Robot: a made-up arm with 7 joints.
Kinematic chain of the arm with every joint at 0, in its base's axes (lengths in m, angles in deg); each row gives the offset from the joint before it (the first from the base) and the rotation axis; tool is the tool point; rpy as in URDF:
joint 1: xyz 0 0 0.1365 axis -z
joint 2: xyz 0 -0.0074 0.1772 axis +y
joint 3: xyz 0 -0.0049 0.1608 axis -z
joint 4: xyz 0 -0.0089 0.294 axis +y
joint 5: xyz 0 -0.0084 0.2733 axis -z
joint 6: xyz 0 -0.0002 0.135 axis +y
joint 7: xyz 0 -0.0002 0.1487 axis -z
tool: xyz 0 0 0 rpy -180 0 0
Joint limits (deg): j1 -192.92..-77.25 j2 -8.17..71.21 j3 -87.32..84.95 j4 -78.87..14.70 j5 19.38..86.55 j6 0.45..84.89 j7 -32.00..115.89
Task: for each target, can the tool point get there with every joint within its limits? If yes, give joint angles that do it. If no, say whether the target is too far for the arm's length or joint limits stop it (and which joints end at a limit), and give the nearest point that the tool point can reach.
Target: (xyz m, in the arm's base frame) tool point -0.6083 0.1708 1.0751
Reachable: yes | joints -152.97 47.87 59.96 -21.49 77.32 17.36 70.52
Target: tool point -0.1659 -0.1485 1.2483
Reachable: yes | joints -177.48 26.72 38.63 -36.39 70.01 10.27 25.16
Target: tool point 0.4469 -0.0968 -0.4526
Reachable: no: joint limits stop it (at a limit: joint 1, joint 2, joint 3, joint 4, joint 5, joint 6) | nearest point 0.5450 0.4533 0.3511 | short by 0.979 m
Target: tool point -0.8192 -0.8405 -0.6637
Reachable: no: too far | nearest point -0.8099 -0.2923 0.3694 | short by 1.170 m
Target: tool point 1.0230 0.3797 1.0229
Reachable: no: too far | nearest point 0.5950 0.3358 0.8596 | short by 0.460 m
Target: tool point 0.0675 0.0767 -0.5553
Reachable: no: joint limits stop it (at a limit: joint 2, joint 3, joint 4, joint 5, joint 6) | nearest point 0.4684 0.5322 0.3511 | short by 1.091 m
